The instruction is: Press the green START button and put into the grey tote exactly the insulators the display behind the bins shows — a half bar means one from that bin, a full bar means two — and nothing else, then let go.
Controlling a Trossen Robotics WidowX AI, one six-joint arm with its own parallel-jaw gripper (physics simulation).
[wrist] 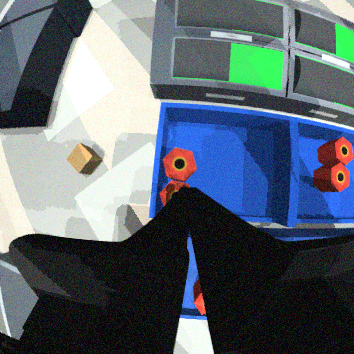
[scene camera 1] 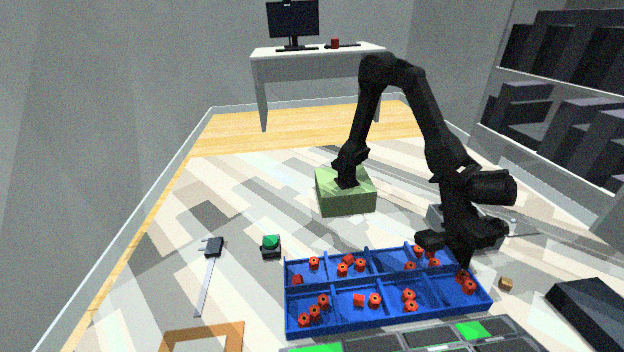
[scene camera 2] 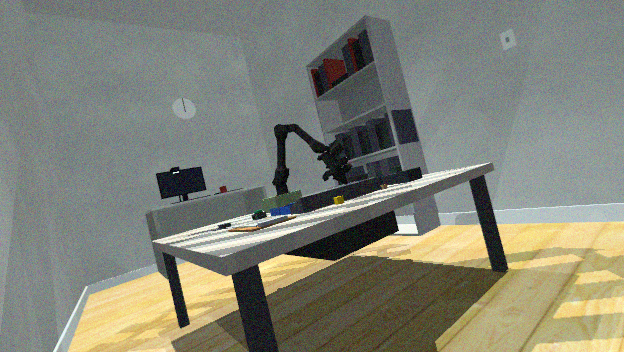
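Seen in the pictures: gripper, fingertip midpoint: (wrist: 187, 194) (scene camera 1: 464, 268) (scene camera 2: 347, 184); arm's base, link origin: (scene camera 1: 346, 182) (scene camera 2: 283, 194).
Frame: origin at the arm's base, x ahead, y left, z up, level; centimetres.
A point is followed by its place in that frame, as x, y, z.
My gripper (scene camera 1: 466, 264) {37.3, 11.8, -2.7} (wrist: 187, 194) {37.3, 11.8, -2.7} is shut and empty, its tips over the end bin of the blue bins (scene camera 1: 390, 317) (wrist: 294, 175). In the wrist view they cover part of one red insulator (wrist: 170, 192) {37.5, 13.0, -5.4}; a second insulator (wrist: 180, 164) {39.4, 12.0, -5.4} lies beside it. The neighbouring bin holds two more insulators (wrist: 344, 150) {39.1, -3.1, -5.4} (wrist: 340, 177) {36.8, -1.9, -5.4}. The display (scene camera 1: 372, 344) (wrist: 159, 70) stands along the bins; its panel by the end bin has a green half bar (wrist: 256, 66) {46.5, 5.0, -4.1}. The green START button (scene camera 1: 270, 242) {12.7, -28.0, -4.3} stands left of the bins. The grey tote (scene camera 1: 434, 216) {19.6, 19.2, -4.5} is mostly hidden behind the arm.
A small wooden block (scene camera 1: 505, 283) {41.7, 20.3, -6.4} (wrist: 82, 159) {41.1, 20.7, -6.4} and a black box (scene camera 1: 585, 305) {51.5, 27.2, -3.2} (wrist: 30, 75) {50.5, 26.0, -4.2} lie beyond the bins' end. A yellow block (scene camera 2: 338, 200) {56.5, -22.4, -6.9} shows in scene view 2. A dark-headed tool (scene camera 1: 214, 247) {7.0, -43.0, -6.5} and an orange frame (scene camera 1: 235, 335) {31.6, -39.1, -7.8} lie at the left.
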